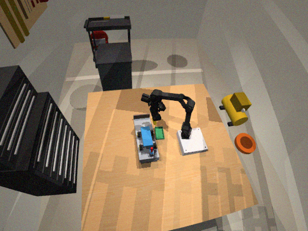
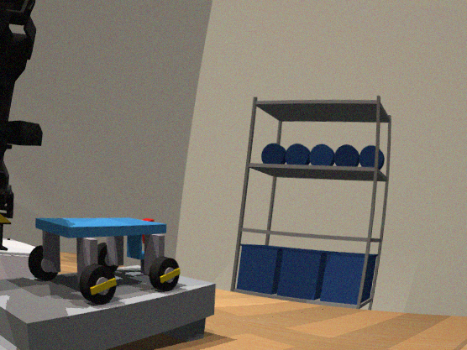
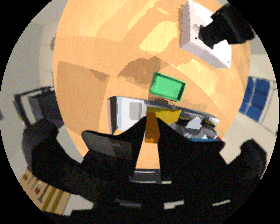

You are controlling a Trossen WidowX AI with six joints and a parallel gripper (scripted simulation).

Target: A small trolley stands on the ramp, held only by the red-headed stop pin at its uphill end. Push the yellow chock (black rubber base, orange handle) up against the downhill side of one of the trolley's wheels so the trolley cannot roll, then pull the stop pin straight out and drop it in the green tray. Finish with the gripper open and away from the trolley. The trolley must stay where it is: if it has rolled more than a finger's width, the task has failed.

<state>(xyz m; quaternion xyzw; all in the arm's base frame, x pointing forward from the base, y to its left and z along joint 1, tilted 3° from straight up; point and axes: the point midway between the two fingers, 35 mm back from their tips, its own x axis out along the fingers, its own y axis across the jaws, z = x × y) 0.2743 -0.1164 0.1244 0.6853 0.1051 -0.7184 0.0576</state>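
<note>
My gripper tip is 2 cm short of the red-headed stop pin, 28 cm to the right of it and 2 cm above it. From my gripper tip the other things lie so: green tray 6 cm behind, 7 cm to the left, 16 cm below; then blue-topped trolley 6 cm ahead, 18 cm to the left, 4 cm below; then yellow chock 2 cm to the left, 1 cm below.
</note>
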